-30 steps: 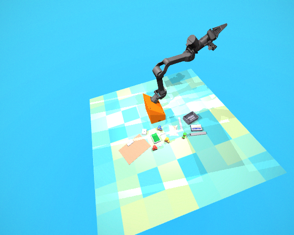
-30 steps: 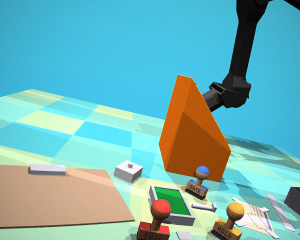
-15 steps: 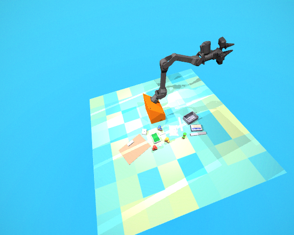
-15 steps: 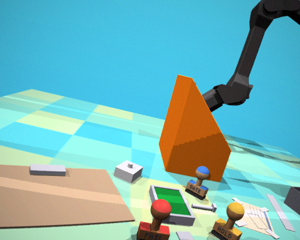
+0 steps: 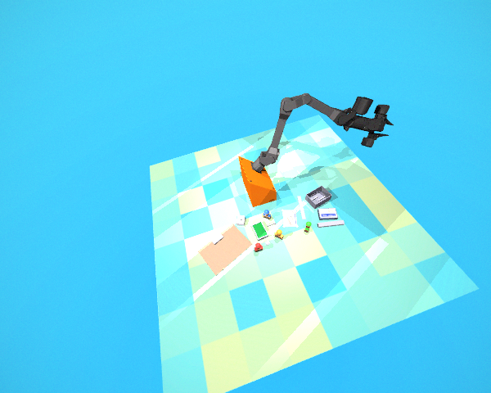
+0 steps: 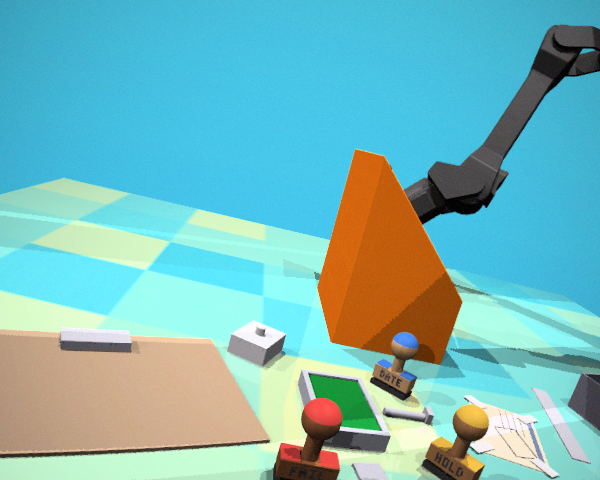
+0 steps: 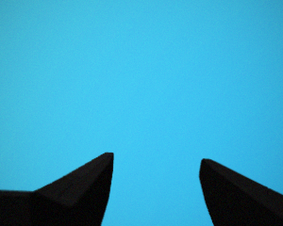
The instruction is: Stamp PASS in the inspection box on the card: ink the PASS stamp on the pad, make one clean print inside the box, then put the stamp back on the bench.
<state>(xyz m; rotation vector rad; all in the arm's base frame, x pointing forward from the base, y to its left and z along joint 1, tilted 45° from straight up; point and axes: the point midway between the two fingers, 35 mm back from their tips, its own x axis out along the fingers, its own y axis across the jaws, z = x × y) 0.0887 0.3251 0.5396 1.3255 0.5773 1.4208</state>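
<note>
The green-knobbed stamp lies 45 cm to the right of my gripper tip, 29 cm below it and 27 cm ahead of it. Also, from my gripper tip: card: 52 cm to the right, 31 cm below, 19 cm ahead; grey tray: 34 cm to the right, 29 cm below, 11 cm ahead; labelled stamp-pad box: 32 cm to the right, 29 cm below, 21 cm ahead.
</note>
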